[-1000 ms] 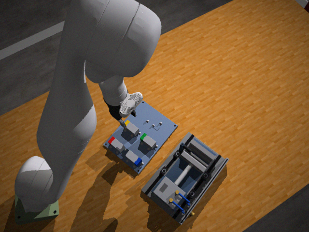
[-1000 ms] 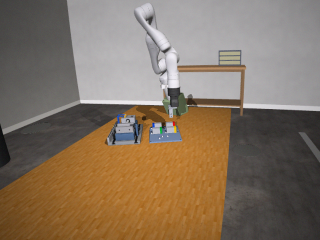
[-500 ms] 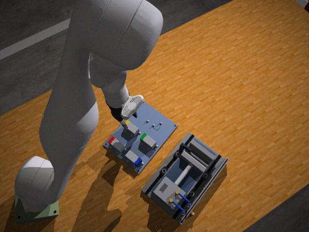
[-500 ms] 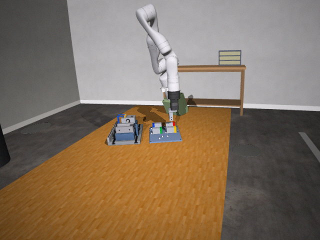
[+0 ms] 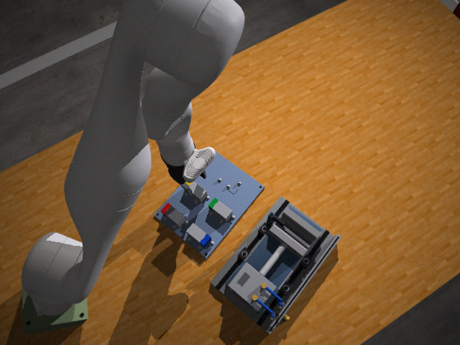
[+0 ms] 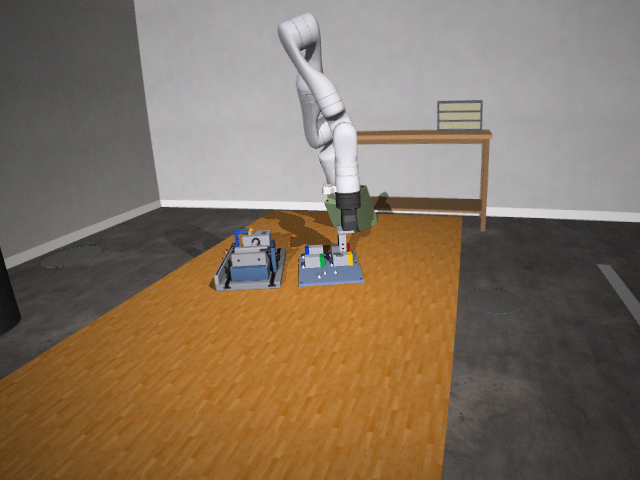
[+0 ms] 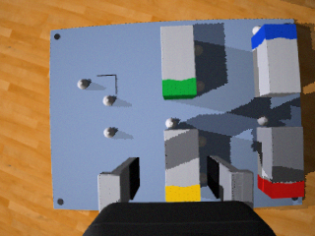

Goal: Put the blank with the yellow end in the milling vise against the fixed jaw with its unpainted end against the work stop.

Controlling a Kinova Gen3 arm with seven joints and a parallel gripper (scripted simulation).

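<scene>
Now: the yellow-ended blank 6 cm below my hand and 1 cm behind it. Round my hand: blue plate: 8 cm below, 4 cm to the right, 1 cm ahead; red-ended blank: 9 cm behind, 6 cm below, 3 cm to the right; green-ended blank: 9 cm to the right, 6 cm below, 2 cm ahead.
</scene>
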